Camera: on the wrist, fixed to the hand. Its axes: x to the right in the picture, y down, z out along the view.
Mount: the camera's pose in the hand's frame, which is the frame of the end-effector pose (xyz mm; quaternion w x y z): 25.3 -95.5 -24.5 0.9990 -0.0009 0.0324 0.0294
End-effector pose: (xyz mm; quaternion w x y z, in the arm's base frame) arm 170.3 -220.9 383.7 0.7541 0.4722 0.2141 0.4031
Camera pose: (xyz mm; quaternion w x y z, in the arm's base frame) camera 206.6 -209.1 289.3 0.7350 0.4643 0.2241 0.4404
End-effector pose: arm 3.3 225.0 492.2 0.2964 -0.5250 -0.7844 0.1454
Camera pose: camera -58.9 207.2 570.8 0.3168 -0.5526 -0.7588 0.1363
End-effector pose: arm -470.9 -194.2 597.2 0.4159 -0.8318 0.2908 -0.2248
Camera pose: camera -439.2 -178.6 692.7 0.4119 -0.8156 0.3287 -0.2391
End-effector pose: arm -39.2 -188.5 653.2 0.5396 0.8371 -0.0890 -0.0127
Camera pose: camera 1.5 -132.2 578.8 0.5431 0.8336 -0.0960 0.0302
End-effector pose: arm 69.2 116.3 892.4 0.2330 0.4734 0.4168 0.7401
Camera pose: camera 31.3 177.2 820.2 0.1980 0.4610 0.4094 0.7620
